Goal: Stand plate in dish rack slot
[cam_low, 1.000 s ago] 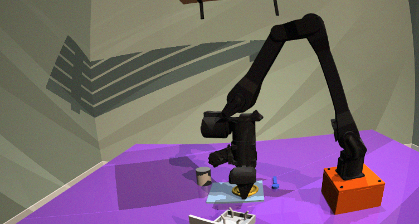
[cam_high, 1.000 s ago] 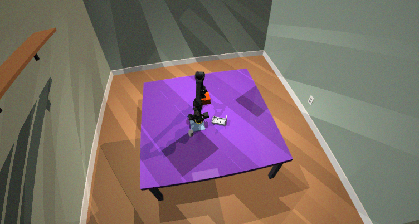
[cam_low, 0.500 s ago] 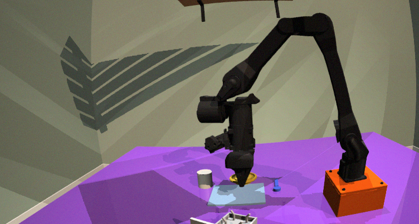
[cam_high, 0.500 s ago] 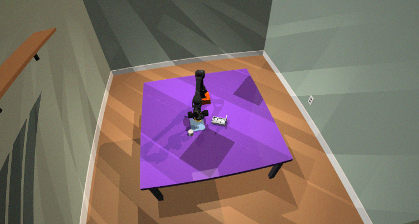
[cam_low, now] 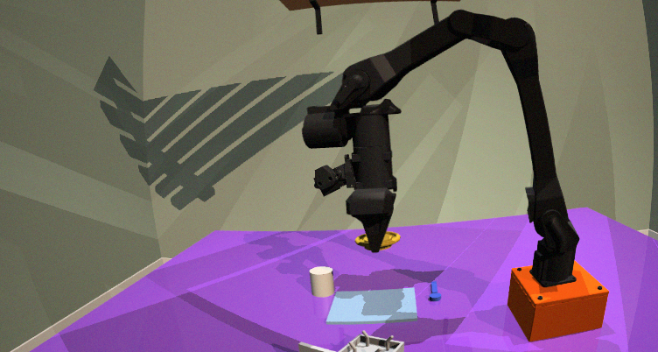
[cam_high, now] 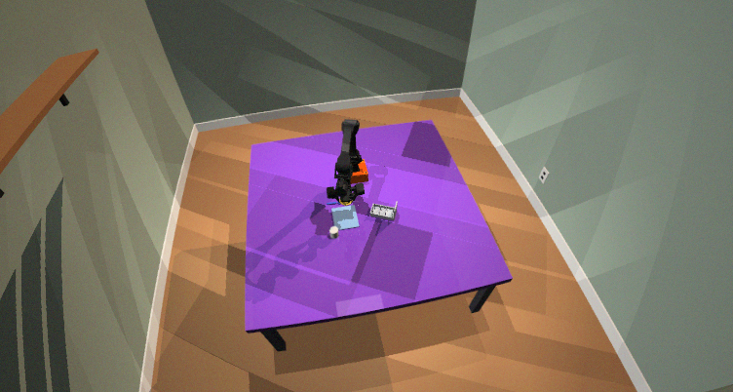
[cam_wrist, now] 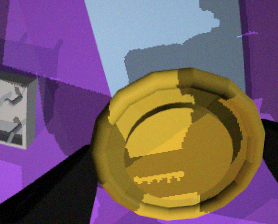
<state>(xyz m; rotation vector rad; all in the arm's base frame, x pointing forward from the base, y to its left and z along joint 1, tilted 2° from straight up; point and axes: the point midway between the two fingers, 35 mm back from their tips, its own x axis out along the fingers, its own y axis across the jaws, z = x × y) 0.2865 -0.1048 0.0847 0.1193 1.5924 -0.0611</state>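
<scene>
Now: gripper tip 19 cm to the right of the grey dish rack, 10 cm above it and 3 cm short of it. The rest, counted from my gripper tip: small blue object 12 cm below, 11 cm behind, 5 cm to the right; yellow plate 1 cm above; light blue mat 12 cm below, 2 cm to the right, 1 cm ahead.
</scene>
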